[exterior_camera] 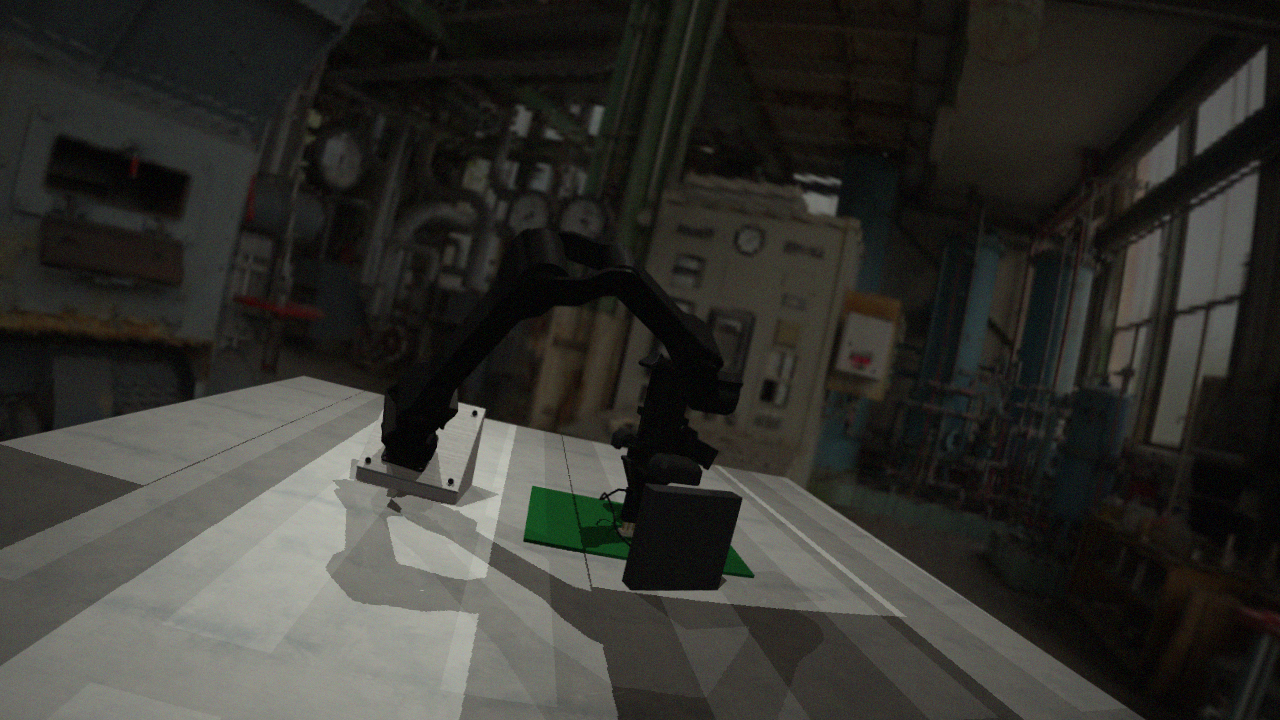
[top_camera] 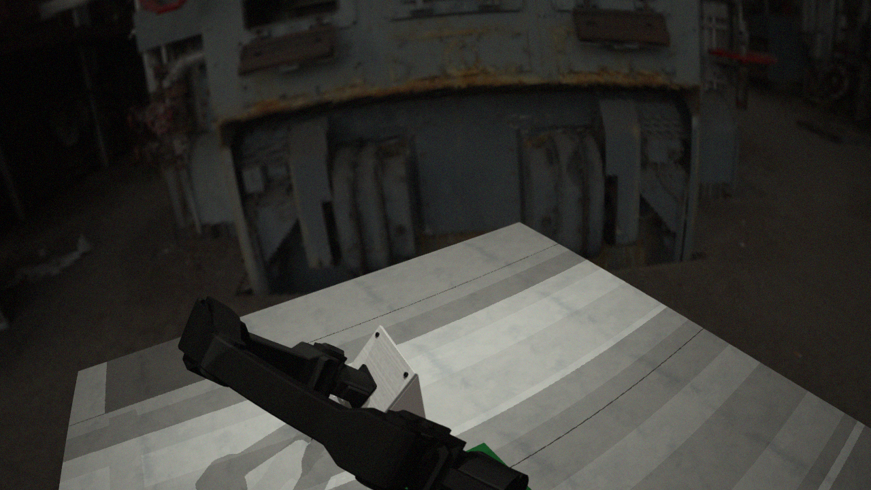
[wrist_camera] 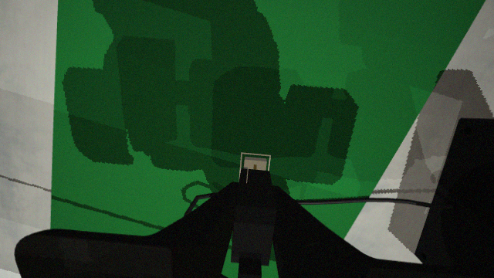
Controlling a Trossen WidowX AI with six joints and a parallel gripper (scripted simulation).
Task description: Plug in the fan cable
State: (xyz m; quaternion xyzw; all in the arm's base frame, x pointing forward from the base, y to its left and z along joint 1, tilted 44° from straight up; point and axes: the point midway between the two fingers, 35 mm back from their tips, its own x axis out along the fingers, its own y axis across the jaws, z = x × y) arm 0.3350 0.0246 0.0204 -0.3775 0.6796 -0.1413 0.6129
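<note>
My gripper tip is now 1 cm past the fan header and 4 cm above it. From my gripper tip the other things lie so: green board (3 cm to the left, 5 cm below); black plug (1 cm behind, 1 cm above); black fan (4 cm ahead, 14 cm to the right, 2 cm above).
</note>
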